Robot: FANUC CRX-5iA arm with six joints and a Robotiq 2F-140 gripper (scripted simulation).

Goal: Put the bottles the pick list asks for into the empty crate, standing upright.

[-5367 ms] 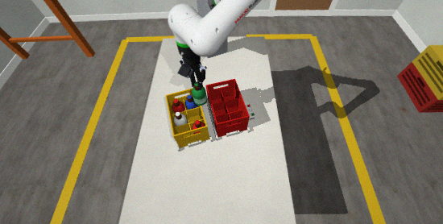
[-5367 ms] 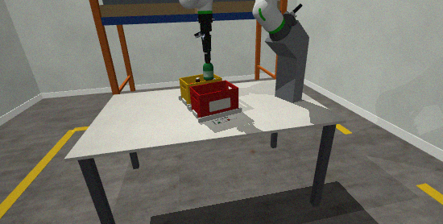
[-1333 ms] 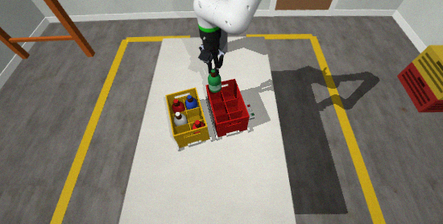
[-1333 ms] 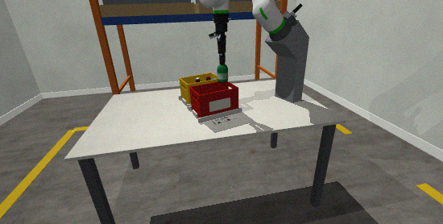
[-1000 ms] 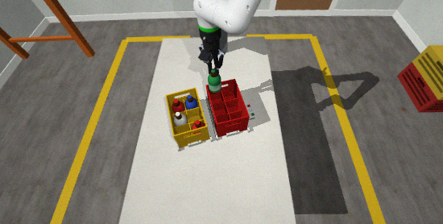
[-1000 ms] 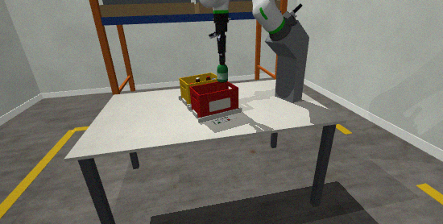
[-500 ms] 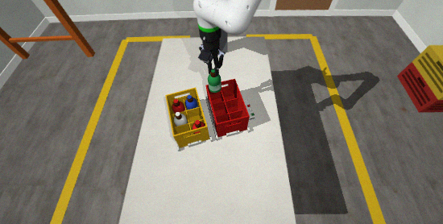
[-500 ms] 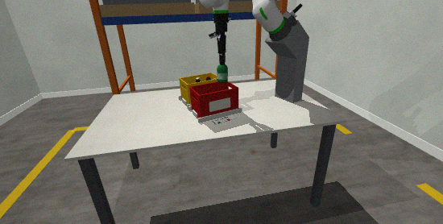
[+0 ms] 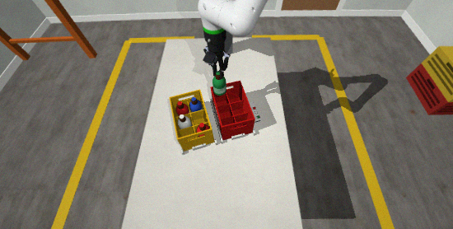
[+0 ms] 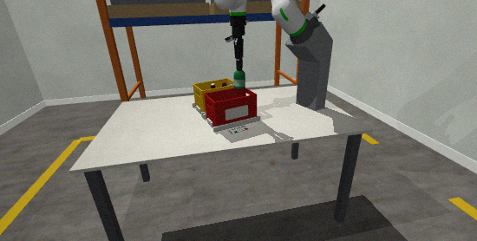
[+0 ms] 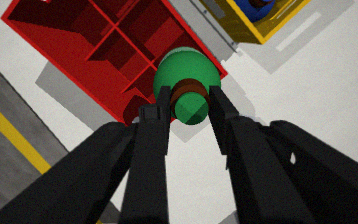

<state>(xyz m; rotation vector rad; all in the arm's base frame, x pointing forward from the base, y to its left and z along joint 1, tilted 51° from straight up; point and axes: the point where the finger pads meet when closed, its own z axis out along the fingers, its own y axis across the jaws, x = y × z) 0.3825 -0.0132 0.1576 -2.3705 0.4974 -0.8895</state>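
Now: the green-label bottle 80 mm below my hand. Also, from my hand: red crate (60 mm ahead, 90 mm to the left, 260 mm below); then blue-labelled bottle (90 mm ahead, 130 mm to the right, 260 mm below); then yellow crate (180 mm ahead, 120 mm to the right, 260 mm below).
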